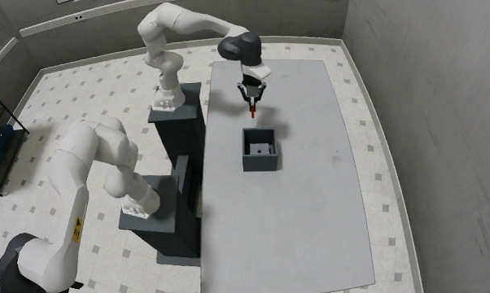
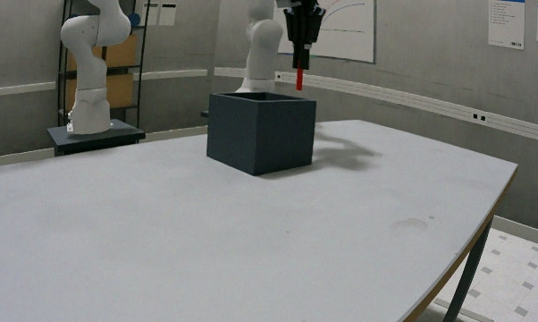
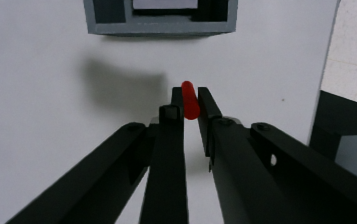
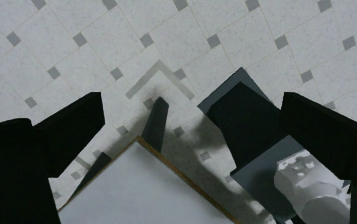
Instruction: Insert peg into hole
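My left hand is 19 cm above the pale plate, 14 cm to the left of it and 4 cm short of it. From my left hand the other things lie so: red peg (5 cm below).
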